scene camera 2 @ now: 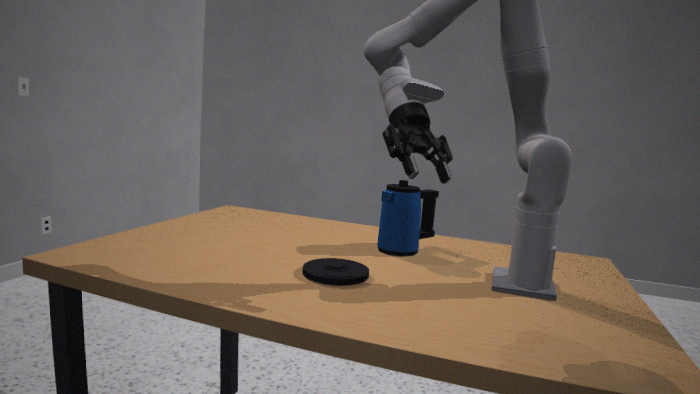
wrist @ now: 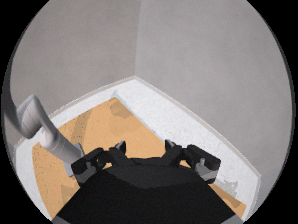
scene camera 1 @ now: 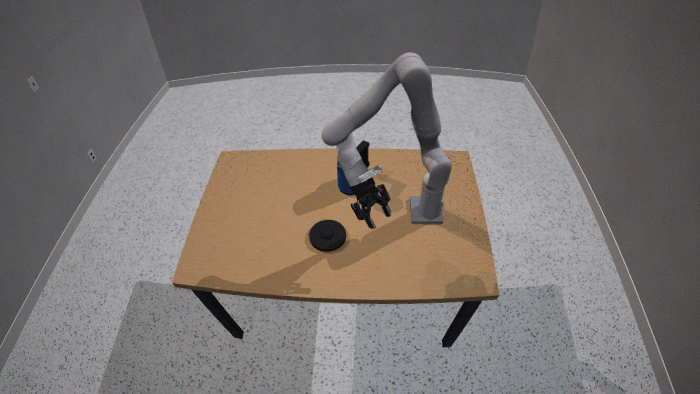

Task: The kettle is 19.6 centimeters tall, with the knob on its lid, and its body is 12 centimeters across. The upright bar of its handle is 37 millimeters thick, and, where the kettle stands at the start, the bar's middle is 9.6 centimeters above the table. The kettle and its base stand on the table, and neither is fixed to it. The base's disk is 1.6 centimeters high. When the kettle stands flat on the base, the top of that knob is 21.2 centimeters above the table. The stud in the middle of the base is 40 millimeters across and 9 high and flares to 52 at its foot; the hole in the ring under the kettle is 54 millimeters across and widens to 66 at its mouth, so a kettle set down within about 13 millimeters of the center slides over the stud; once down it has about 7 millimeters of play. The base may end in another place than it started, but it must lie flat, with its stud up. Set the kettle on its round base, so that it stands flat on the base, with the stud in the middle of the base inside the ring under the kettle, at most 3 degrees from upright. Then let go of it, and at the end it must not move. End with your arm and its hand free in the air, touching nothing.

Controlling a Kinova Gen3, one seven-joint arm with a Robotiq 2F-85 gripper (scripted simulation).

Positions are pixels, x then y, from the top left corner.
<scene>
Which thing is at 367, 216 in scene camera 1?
My gripper.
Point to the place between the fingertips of my gripper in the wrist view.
145, 145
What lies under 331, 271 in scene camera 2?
A round black base.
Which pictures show my gripper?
Scene camera 2, the wrist view and scene camera 1: all of them.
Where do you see a blue kettle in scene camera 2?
399, 228
</scene>
